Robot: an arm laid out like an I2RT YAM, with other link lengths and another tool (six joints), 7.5 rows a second.
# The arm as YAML. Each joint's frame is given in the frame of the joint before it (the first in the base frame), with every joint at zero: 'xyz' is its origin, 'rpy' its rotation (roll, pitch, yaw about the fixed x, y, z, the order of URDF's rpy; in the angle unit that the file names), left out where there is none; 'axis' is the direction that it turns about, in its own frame. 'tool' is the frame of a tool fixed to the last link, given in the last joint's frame.
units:
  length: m
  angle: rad
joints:
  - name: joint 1
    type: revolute
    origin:
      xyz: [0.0, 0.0, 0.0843]
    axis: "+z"
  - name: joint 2
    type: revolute
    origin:
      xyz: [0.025, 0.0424, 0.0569]
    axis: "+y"
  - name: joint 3
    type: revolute
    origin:
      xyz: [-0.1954, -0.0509, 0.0]
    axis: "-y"
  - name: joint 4
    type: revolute
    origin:
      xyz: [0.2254, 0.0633, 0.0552]
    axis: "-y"
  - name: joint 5
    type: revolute
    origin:
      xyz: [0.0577, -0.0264, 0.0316]
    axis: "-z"
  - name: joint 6
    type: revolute
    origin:
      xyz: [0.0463, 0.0, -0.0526]
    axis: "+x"
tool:
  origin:
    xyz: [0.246, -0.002, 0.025]
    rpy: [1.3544, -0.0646, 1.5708]
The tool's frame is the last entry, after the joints.
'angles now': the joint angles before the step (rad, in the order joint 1, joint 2, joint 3, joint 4, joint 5, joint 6). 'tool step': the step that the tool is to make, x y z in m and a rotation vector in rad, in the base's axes. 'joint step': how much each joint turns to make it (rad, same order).
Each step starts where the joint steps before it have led.
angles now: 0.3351, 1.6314, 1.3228, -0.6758, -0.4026, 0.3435
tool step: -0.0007, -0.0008, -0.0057, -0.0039, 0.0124, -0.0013
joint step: -0.0014, 0.0139, 0.0002, 0.0008, -0.0004, 0.0002
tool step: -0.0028, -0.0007, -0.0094, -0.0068, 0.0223, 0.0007
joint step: -0.0002, 0.0214, -0.0003, -0.0018, -0.0012, -0.0003
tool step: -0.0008, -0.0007, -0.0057, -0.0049, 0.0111, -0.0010
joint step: -0.0001, 0.0137, -0.0003, 0.0020, 0.0013, 0.0003
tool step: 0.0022, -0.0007, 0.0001, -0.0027, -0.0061, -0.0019
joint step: -0.0002, 0.0016, 0.0006, 0.0055, 0.0048, -0.0010
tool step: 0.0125, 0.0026, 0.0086, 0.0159, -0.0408, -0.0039
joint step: -0.0046, -0.0007, 0.0018, 0.0414, -0.0019, 0.0004
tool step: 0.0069, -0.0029, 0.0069, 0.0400, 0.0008, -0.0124
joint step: -0.0373, 0.0004, 0.0027, 0.0094, -0.0457, 0.0008
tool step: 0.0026, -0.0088, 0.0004, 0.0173, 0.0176, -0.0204
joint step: -0.0350, -0.0002, 0.0001, -0.0126, -0.0259, -0.0002
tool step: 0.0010, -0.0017, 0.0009, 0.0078, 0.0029, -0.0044
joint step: -0.0099, -0.0003, -0.0002, -0.0009, -0.0099, 0.0000
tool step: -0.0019, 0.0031, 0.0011, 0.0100, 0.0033, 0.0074
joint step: 0.0003, 0.0004, 0.0000, -0.0004, -0.0127, -0.0002
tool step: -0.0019, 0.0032, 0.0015, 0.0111, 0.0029, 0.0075
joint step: 0.0000, -0.0003, -0.0002, -0.0001, -0.0137, 0.0000
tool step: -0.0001, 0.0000, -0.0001, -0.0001, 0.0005, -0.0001
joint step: 0.0001, 0.0001, 0.0001, -0.0003, 0.0001, 0.0002
